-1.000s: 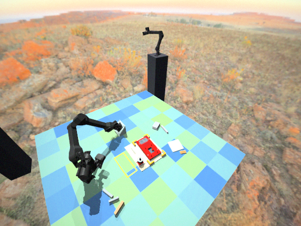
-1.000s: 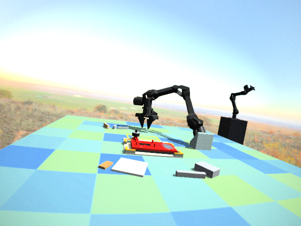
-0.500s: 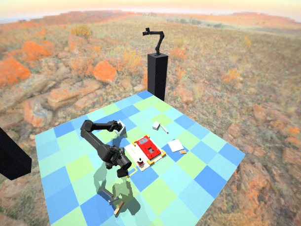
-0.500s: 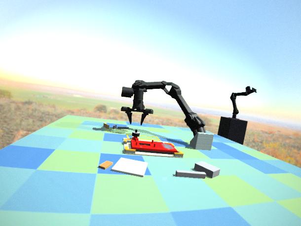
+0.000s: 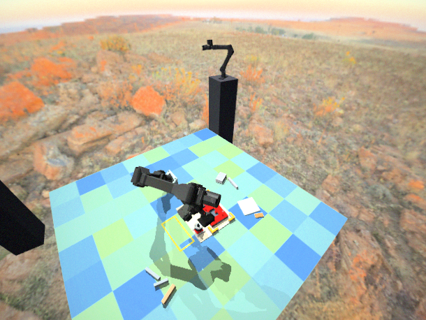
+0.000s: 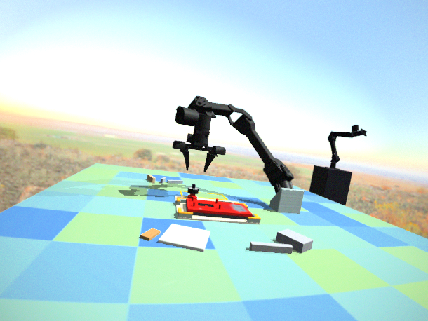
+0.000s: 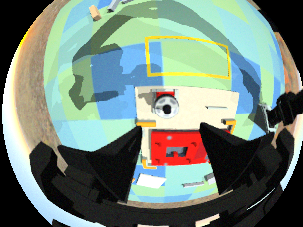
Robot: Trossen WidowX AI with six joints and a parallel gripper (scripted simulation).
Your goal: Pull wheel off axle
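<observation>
Right now the black wheel is 70 mm below my gripper tip. The rest, counted from my gripper tip: white fixture plate (70 mm behind, 90 mm to the left, 100 mm below); wooden bar (190 mm ahead, 240 mm to the right, 100 mm below).
</observation>
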